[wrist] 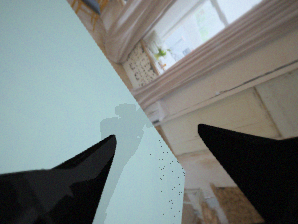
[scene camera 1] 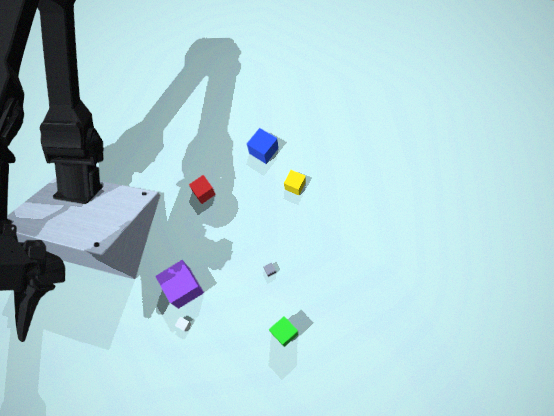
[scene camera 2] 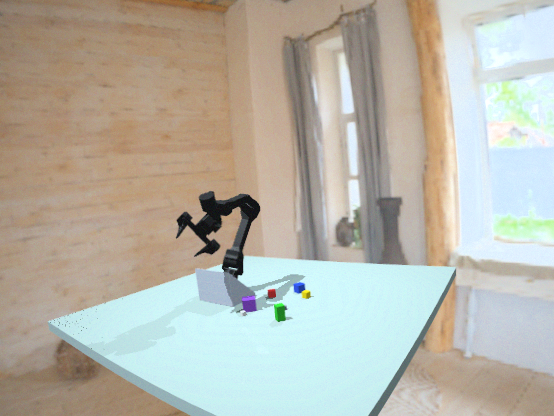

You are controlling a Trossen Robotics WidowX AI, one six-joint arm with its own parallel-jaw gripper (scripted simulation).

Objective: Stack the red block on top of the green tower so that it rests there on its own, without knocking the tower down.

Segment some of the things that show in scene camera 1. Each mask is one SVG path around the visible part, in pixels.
My gripper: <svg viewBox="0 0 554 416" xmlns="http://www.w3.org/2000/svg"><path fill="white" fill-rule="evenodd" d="M7 208L0 210L0 291L14 291L17 336L19 341L24 342L39 300L44 294L55 289L56 285L54 283L64 283L66 266L59 256L46 251L46 245L42 240L18 242L17 227L12 224L11 220L8 220Z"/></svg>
A blue block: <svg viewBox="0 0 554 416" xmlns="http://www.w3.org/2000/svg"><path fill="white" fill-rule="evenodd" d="M259 128L246 145L249 154L267 164L279 148L278 140Z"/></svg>
